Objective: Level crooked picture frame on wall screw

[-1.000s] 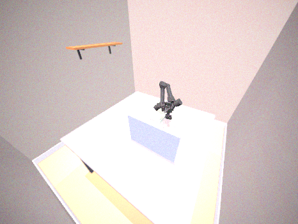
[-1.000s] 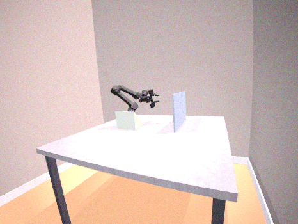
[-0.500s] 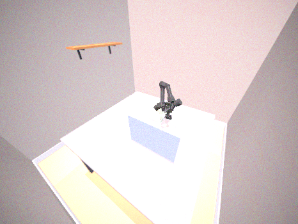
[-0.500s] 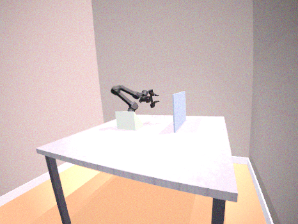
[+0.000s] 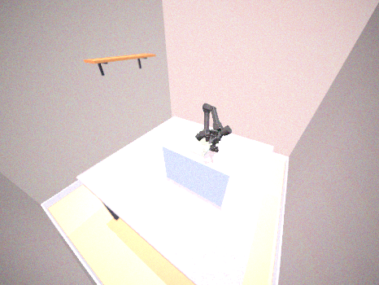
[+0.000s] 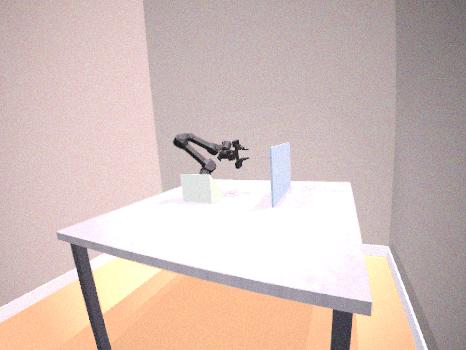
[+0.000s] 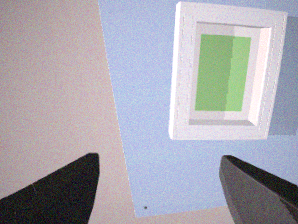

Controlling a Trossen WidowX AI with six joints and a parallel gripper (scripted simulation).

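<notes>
My gripper tip is now 200 mm short of the picture frame, 20 mm to the left of it and 90 mm above it. Also, from my gripper tip: light blue wall panel: 200 mm ahead, 30 mm to the right, 110 mm below.
</notes>
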